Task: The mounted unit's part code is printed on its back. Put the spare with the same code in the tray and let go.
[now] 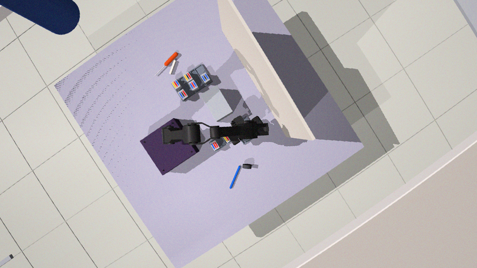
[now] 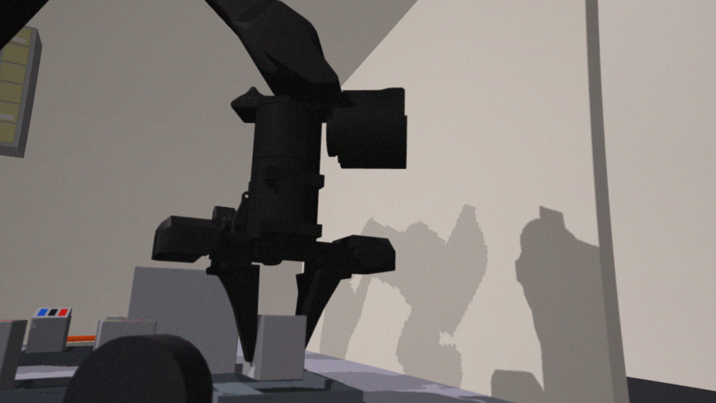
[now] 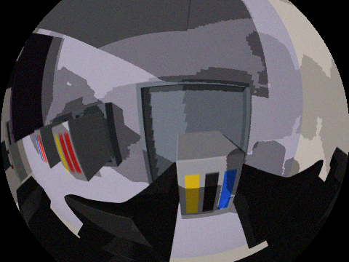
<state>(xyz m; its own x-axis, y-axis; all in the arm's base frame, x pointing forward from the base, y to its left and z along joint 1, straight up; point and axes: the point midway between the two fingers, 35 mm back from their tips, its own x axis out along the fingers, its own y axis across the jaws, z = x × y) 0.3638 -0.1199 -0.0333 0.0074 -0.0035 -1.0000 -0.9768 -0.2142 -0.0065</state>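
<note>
My gripper tip is 2 cm above the dark grey tray. Also, from my gripper tip: pale grey mounted unit (9 cm behind, 20 cm to the left, 3 cm above); blue pen (15 cm behind, 22 cm to the right, 2 cm below); tall beige wall panel (15 cm ahead, 23 cm to the left, 20 cm above).
</note>
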